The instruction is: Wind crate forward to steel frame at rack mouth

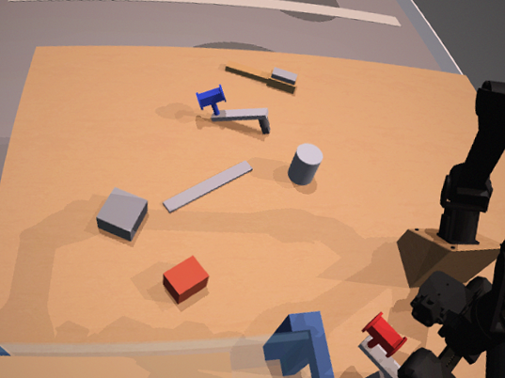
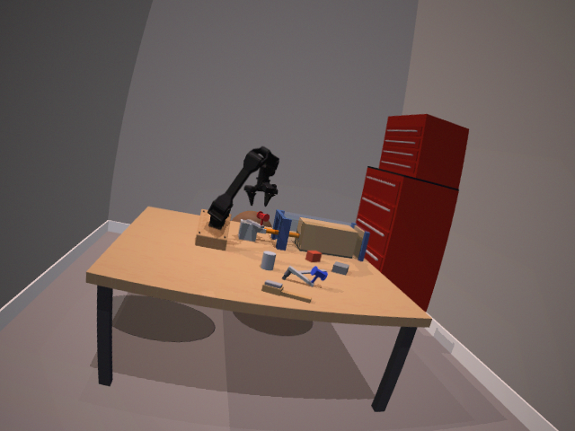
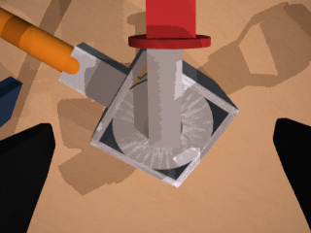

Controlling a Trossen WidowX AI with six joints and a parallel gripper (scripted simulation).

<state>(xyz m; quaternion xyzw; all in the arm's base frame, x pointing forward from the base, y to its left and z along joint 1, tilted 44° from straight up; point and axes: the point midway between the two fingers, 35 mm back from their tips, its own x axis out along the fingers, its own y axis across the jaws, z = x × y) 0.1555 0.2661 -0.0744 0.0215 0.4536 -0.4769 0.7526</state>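
Now: gripper tip 5 cm above the red knob, 4 cm to the left of it and 3 cm short of it. From my gripper tip the other things lie so: red-gripped winch handle: 8 cm below, 2 cm to the right, 1 cm ahead; blue steel frame: 13 cm ahead, 8 cm below, 6 cm to the left; grey winch: 16 cm below, 5 cm behind, 2 cm to the left.
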